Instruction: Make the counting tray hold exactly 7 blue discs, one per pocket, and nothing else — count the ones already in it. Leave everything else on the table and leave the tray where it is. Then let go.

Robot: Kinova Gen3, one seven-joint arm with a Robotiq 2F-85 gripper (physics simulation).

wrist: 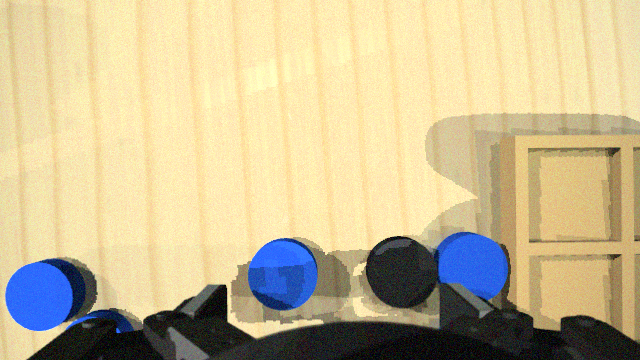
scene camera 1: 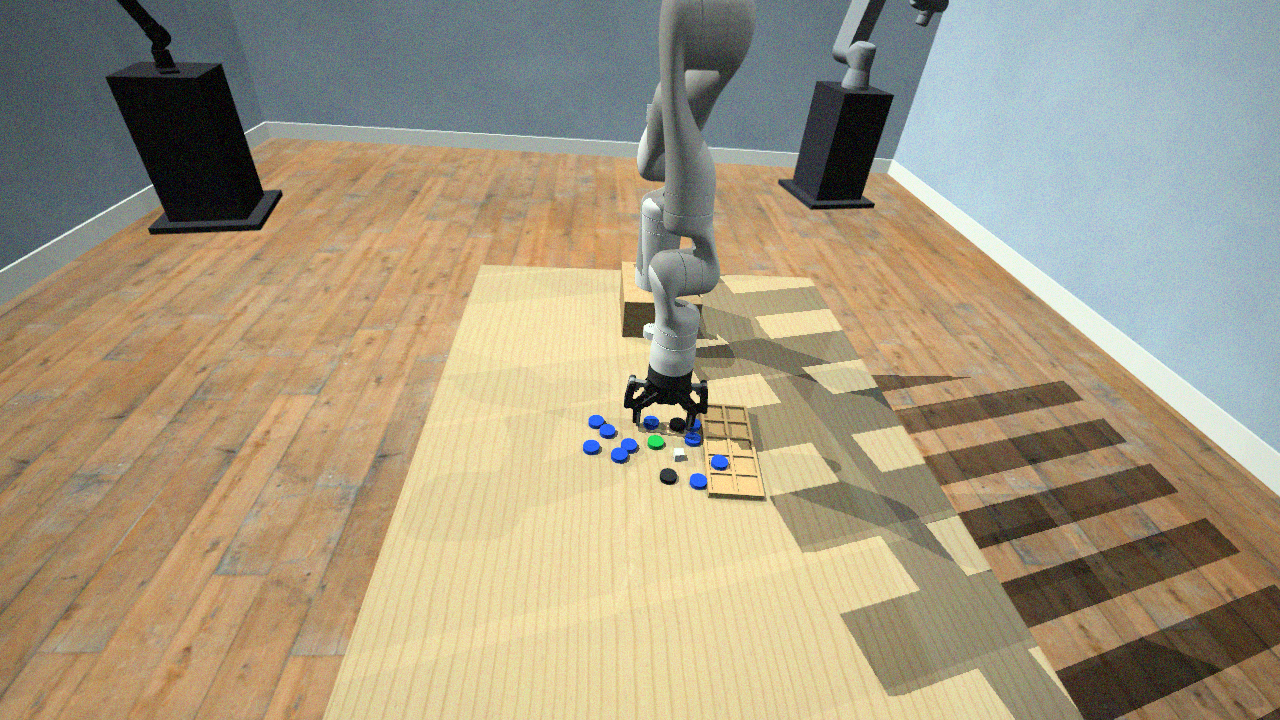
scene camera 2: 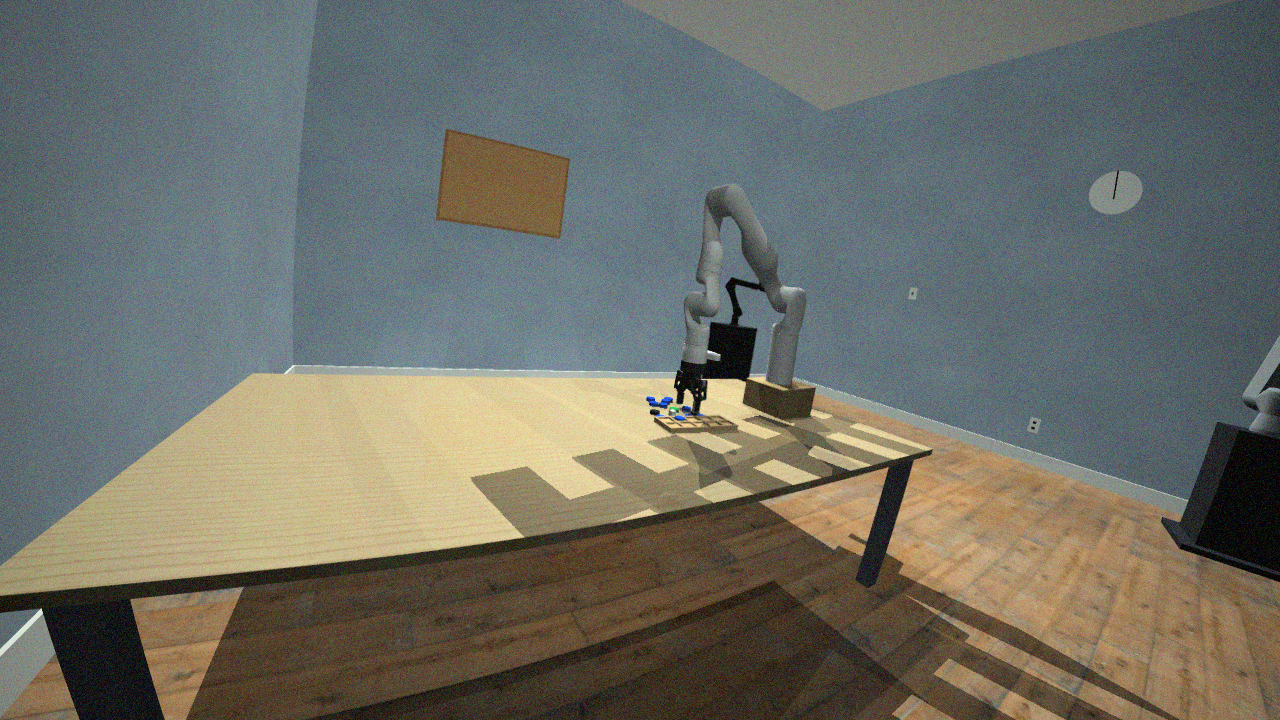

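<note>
My gripper [scene camera 1: 664, 424] [scene camera 2: 689, 406] [wrist: 333, 308] is wide open, low above the table left of the tray. In the wrist view a blue disc [wrist: 283, 274] and a black disc [wrist: 402, 272] lie in the span between its fingertips, not gripped; another blue disc [wrist: 472, 265] touches the black one, partly behind the right fingertip, beside the tray [scene camera 1: 735, 496] [wrist: 521, 200]. One blue disc [scene camera 1: 719, 462] sits in a left-column tray pocket; the other visible pockets look empty. More blue discs [scene camera 1: 619, 454] [wrist: 39, 296] lie left of the tray, and one [scene camera 1: 698, 480] lies beside its near-left corner.
A green disc [scene camera 1: 656, 442], a white cube [scene camera 1: 678, 454] and a second black disc [scene camera 1: 668, 476] lie on the table between the left group of blue discs and the tray. The arm's wooden base block [scene camera 1: 637, 315] [scene camera 2: 776, 398] stands behind them.
</note>
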